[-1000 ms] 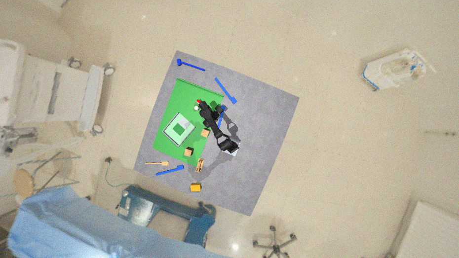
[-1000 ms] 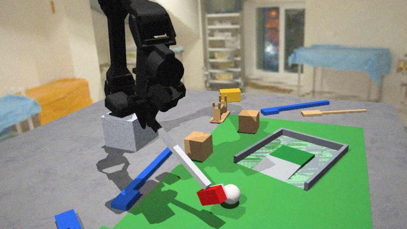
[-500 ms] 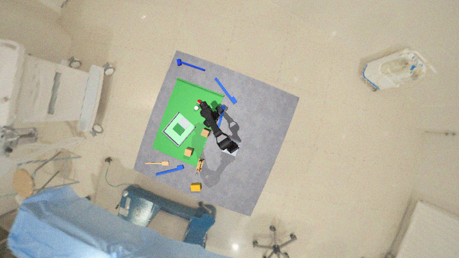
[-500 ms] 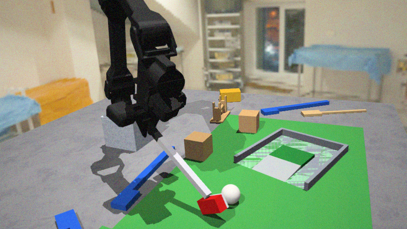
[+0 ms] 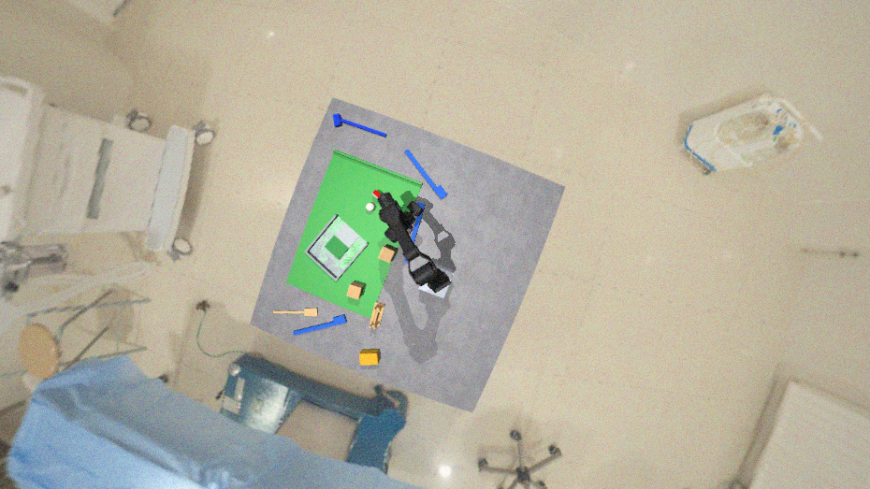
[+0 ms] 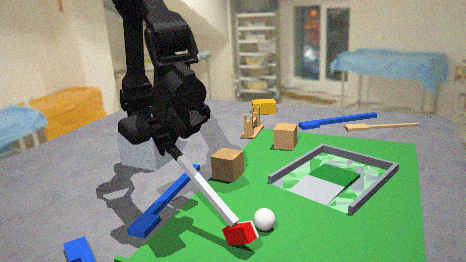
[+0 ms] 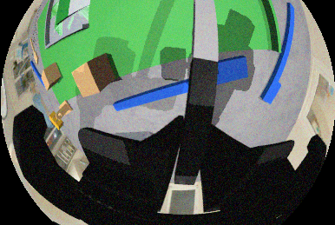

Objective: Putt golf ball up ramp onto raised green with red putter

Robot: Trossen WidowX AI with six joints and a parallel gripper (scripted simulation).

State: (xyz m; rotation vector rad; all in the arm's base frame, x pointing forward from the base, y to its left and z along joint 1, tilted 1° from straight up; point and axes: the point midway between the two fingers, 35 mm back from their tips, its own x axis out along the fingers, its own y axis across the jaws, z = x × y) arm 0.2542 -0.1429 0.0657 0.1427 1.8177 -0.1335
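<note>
My gripper tip is 110 mm short of the red putter, 20 mm to the left of it and 40 mm above it. From my gripper tip the other things lie so: green mat (230 mm ahead, 200 mm to the left, 130 mm below); white golf ball (220 mm ahead, 30 mm to the left, 110 mm below); wooden stand (90 mm behind, 480 mm to the left, 90 mm below).
</note>
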